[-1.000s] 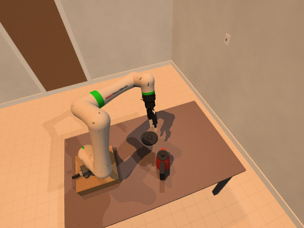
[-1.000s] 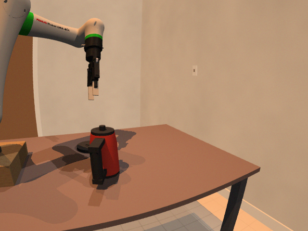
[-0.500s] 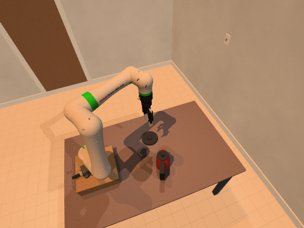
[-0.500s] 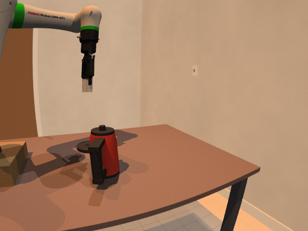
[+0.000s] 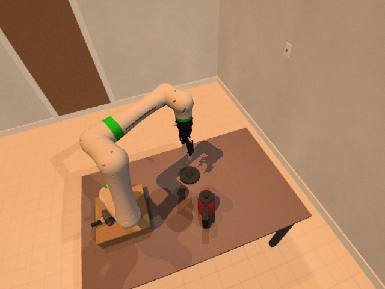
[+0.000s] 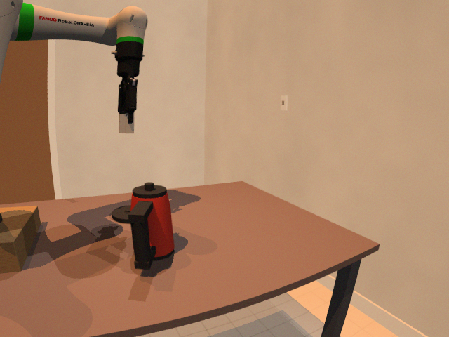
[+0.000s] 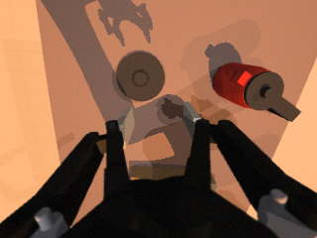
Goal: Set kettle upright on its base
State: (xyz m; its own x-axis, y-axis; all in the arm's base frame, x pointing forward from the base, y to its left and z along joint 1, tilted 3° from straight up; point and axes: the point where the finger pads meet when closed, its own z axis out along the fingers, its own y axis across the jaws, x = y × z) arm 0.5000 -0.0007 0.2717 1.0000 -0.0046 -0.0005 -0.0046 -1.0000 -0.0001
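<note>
The red kettle lies 28 cm to the right of my hand, 24 cm below it and 4 cm behind it. Also, from my hand: round black base (32 cm below, 4 cm to the left, 1 cm ahead).
</note>
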